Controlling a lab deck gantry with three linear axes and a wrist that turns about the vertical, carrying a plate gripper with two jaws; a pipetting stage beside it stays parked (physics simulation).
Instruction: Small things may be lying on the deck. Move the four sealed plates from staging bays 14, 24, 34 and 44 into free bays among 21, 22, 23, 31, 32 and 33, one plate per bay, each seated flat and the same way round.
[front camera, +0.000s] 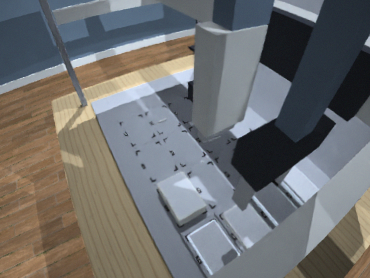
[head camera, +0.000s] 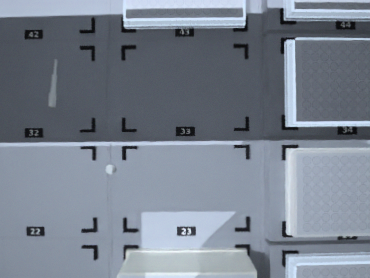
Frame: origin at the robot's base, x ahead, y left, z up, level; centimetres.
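Where they show: robot's base at its link origin: (front camera: 120, 123).
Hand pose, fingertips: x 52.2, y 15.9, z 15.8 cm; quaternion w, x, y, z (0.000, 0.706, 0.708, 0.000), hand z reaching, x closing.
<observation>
Things, the pixels of their top centre, and the offset from my fingertips. "*": a spot on its surface instead.
- bay 14 at a spot on its surface: (head camera: 332, 270) * dx +0.9, dy -8.2, dz -12.9 cm
- bay 24 at a spot on its surface: (head camera: 332, 192) (front camera: 242, 217) * dx +0.9, dy -0.8, dz -12.9 cm
- bay 34 at a spot on its surface: (head camera: 332, 82) (front camera: 270, 197) * dx +1.0, dy +9.7, dz -12.9 cm
- bay 44 at a spot on its surface: (head camera: 330, 6) * dx +0.9, dy +16.9, dz -12.9 cm
- Bay 33 at a spot on its surface: (head camera: 185, 82) * dx -13.0, dy +10.5, dz -15.8 cm
- bay 23 at a spot on its surface: (head camera: 185, 182) * dx -13.0, dy -0.2, dz -15.8 cm
- cream block at its top centre: (front camera: 181, 194) dx -13.0, dy -11.6, dz -11.6 cm
- plate at a spot on its surface: (head camera: 185, 12) * dx -12.9, dy +17.2, dz -14.4 cm
- thin tapered piece at its top centre: (head camera: 51, 81) dx -27.0, dy +10.5, dz -15.0 cm
- small white disc at its top centre: (head camera: 109, 169) dx -21.0, dy +1.3, dz -15.4 cm
The plate in bay 14 (front camera: 213, 245) (head camera: 332, 270), the plate in bay 24 (front camera: 246, 225) (head camera: 332, 192), the dark-topped plate in bay 34 (front camera: 275, 202) (head camera: 332, 82) and the white plate in bay 44 (front camera: 302, 182) (head camera: 330, 6) form the right-hand column in the head view. Bay 33 (head camera: 185, 82) and bay 23 (head camera: 185, 182) show their corner marks and no plate. Bays 32 and 22 show partly at the left. My gripper (front camera: 265, 195) is open and empty, high above the staging side; its far jaw is hidden behind the black body. The jaws do not show in the head view.
A cream block (front camera: 181, 197) (head camera: 187, 264) stands in bay 13, and another plate (head camera: 185, 12) in bay 43. A thin tapered piece (head camera: 53, 85) lies in bay 32, a small white disc (head camera: 110, 169) between 22 and 23. The pale column (front camera: 225, 80) hides part of the deck.
</observation>
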